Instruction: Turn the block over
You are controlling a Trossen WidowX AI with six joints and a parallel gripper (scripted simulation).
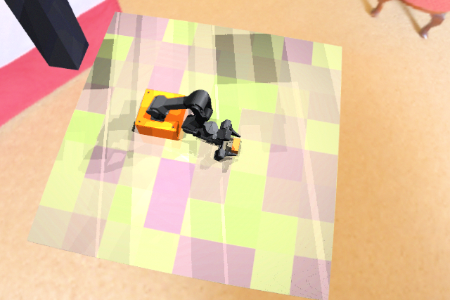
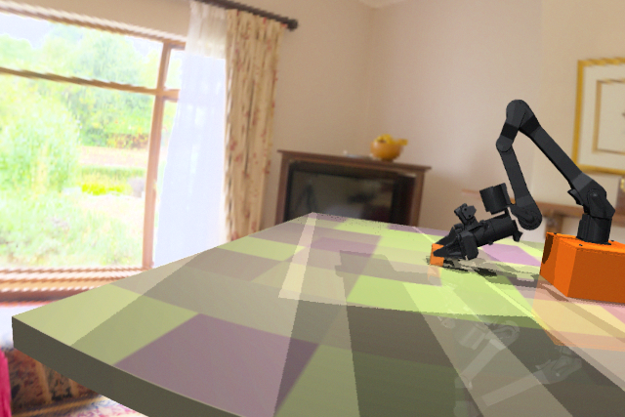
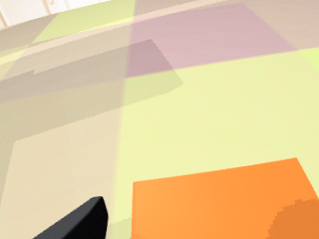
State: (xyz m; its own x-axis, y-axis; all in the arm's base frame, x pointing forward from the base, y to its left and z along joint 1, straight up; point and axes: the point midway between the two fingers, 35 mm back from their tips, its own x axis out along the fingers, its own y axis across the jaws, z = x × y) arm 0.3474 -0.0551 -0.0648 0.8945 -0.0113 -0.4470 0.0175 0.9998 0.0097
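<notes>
Right now the orange block is 2 cm behind my gripper tip and 1 cm below it.
</notes>
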